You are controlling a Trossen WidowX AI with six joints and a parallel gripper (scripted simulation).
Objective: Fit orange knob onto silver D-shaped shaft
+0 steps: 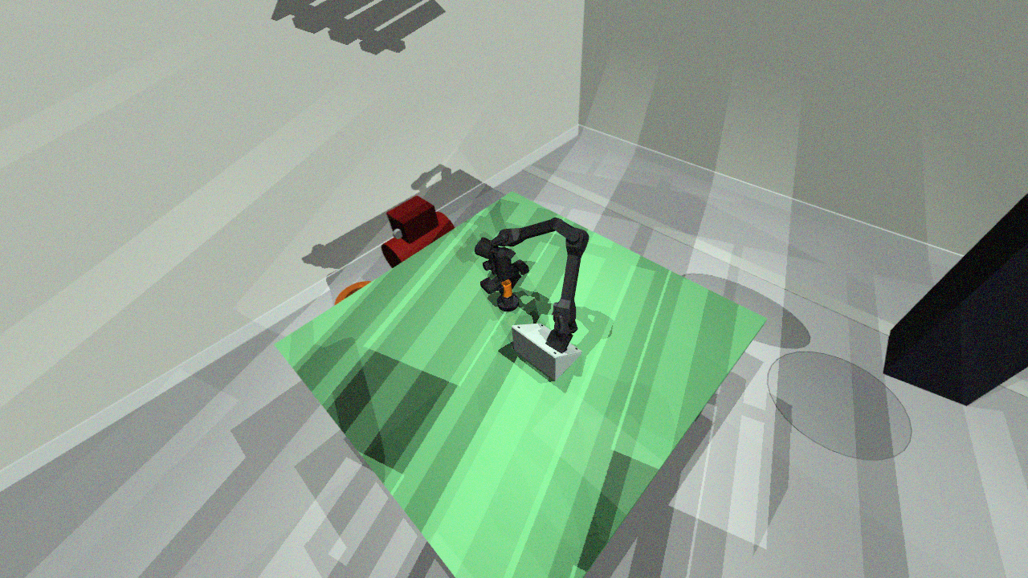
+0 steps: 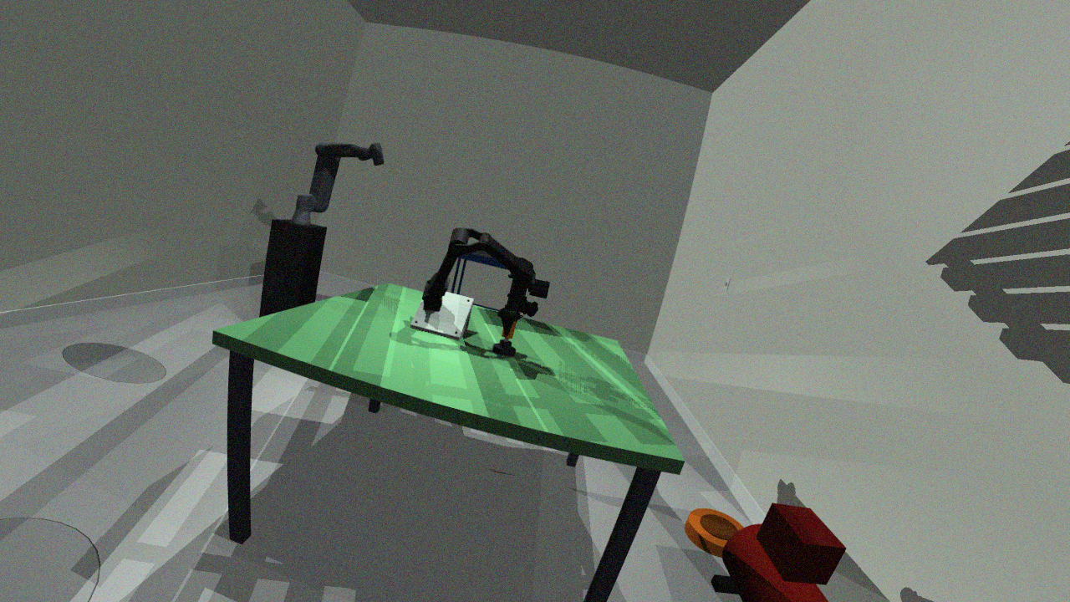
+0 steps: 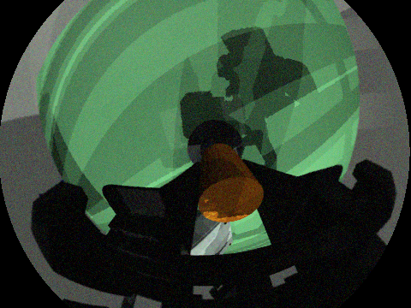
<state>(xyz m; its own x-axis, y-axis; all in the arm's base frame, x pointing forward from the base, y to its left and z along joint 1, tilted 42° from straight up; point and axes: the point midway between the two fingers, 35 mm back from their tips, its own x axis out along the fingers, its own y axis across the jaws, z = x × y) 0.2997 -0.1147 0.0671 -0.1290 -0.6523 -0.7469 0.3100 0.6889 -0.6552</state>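
Now: gripper tip 3 cm below the orange knob. Also, from my gripper tip: dark round pedestal (4 cm below).
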